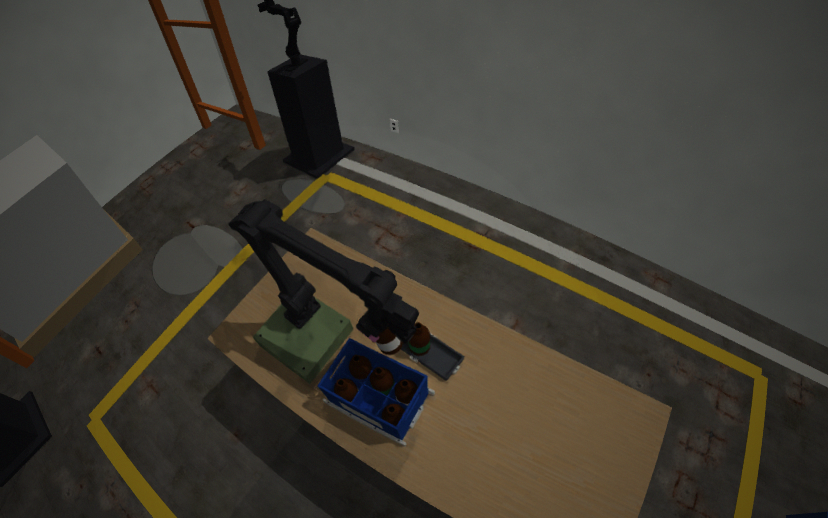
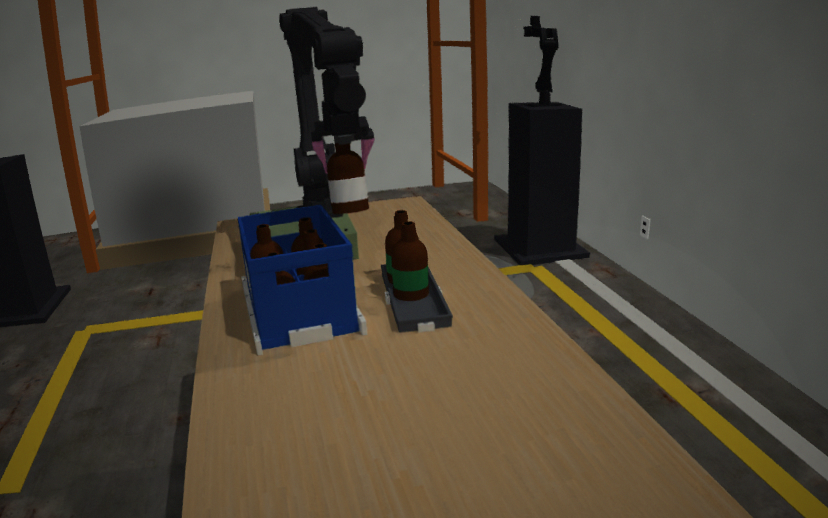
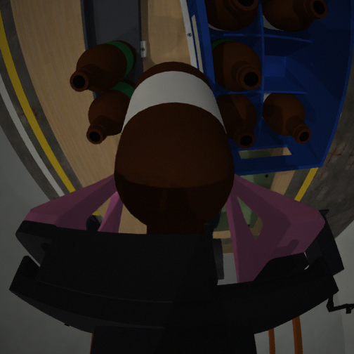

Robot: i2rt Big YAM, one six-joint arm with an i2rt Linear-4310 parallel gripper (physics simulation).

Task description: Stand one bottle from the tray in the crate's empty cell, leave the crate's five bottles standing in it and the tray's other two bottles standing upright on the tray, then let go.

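Frame: origin at the arm's base, x ahead, y left, z up, level; centimetres.
Seen in the pictures: gripper, between the fingertips: (image 2: 345, 170); arm's base, origin of its link: (image 1: 302, 311).
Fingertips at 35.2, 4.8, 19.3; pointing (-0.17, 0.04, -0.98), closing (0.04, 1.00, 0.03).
Offsets run from my fingertips to a thing's top centre, as dx, dy, dz. "spot": to the spot under its first point. Level surfaces: height alone.
My gripper (image 1: 384, 335) (image 2: 345, 169) (image 3: 173, 178) is shut on a brown bottle with a white label @(+1.6, +0.0, +7.8) (image 1: 388, 345) (image 2: 348, 189) (image 3: 175, 90), held in the air, nearly upright with a slight lean, on the tray side of the crate near the arm's end. The blue crate @(+5.4, -12.4, -9.2) (image 1: 418, 404) (image 2: 305, 311) (image 3: 330, 75) holds five standing bottles. Its empty cell @(spot: +3.4, -14.8, -26.0) (image 1: 369, 400) (image 3: 275, 72) is the middle one in the row away from the tray. Two green-labelled bottles @(+5.1, +11.4, -10.8) (image 2: 410, 262) (image 3: 102, 62) stand upright close together on the dark tray @(spot: +15.6, +12.0, -26.3) (image 1: 445, 360) (image 2: 438, 309) (image 3: 115, 20).
The crate and tray are side by side on the wooden table @(dz -26.8) (image 1: 519, 415) (image 2: 396, 415), with white brackets around their bases. The arm's green base block (image 1: 305, 342) is close behind the crate. The crate's rim and cell dividers stand between its bottles and the outside.
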